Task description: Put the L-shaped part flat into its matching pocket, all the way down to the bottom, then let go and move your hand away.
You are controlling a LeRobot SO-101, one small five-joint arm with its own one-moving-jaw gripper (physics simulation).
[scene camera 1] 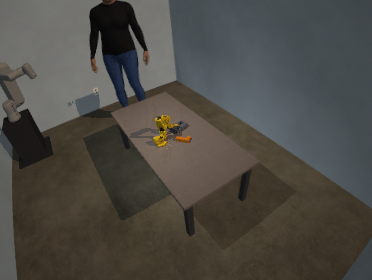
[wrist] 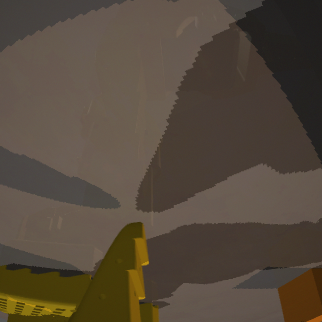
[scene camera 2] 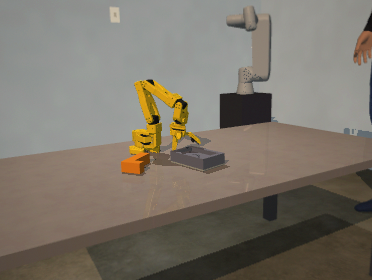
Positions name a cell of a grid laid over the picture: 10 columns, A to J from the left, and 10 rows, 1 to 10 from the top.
A grey pocket block (scene camera 2: F6): 92 cm from the lens.
